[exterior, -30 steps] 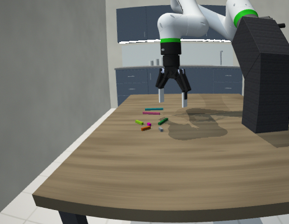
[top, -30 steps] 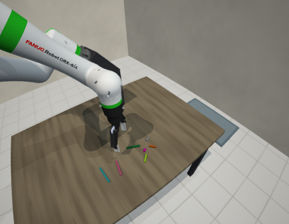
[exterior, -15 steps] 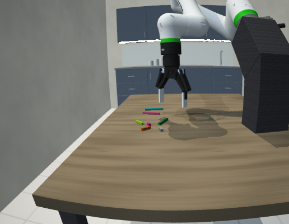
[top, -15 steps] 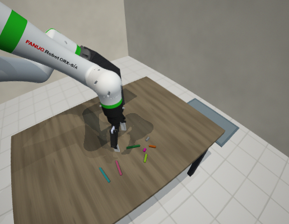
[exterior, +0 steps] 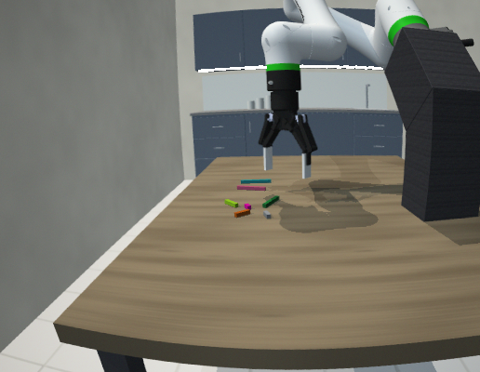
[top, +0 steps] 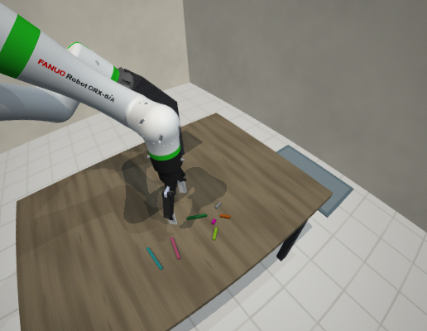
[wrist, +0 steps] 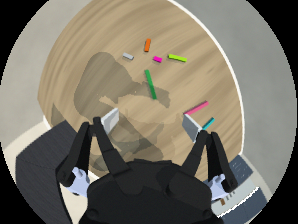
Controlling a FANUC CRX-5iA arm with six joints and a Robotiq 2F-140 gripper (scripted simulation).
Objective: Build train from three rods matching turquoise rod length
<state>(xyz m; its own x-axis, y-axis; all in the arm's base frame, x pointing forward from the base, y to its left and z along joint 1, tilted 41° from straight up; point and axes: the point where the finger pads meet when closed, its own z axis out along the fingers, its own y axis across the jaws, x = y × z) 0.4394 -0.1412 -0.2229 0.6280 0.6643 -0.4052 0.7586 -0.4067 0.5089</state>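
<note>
The magenta rod lies 10 cm to the left of my hand, 9 cm ahead of it and 7 cm below it. Round my hand: green rod: 7 cm below, 5 cm to the left, 4 cm ahead; then pink rod: 12 cm ahead, 8 cm to the right, 7 cm below; then grey rod: 16 cm to the left, 7 cm below, 3 cm ahead.
</note>
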